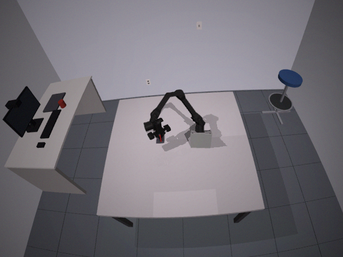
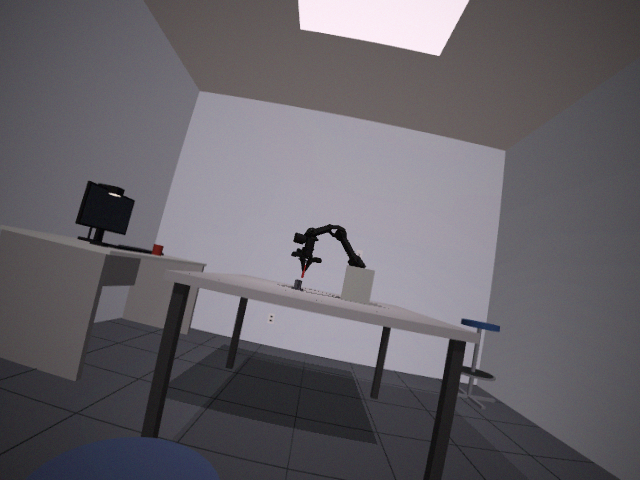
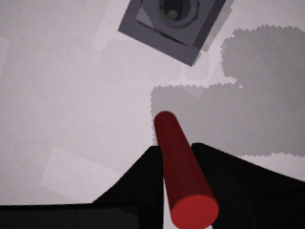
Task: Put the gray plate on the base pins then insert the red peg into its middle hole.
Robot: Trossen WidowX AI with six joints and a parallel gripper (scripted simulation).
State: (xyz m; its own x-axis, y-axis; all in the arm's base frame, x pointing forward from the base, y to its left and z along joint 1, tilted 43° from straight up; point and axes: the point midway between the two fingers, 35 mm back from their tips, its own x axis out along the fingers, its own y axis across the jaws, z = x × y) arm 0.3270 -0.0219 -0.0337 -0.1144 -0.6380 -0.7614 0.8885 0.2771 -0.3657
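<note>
Now: the gray plate 2 cm ahead of my gripper tip, 9 cm to the right of it and 7 cm below it. Also, from my gripper tip: red peg right at my gripper tip.
</note>
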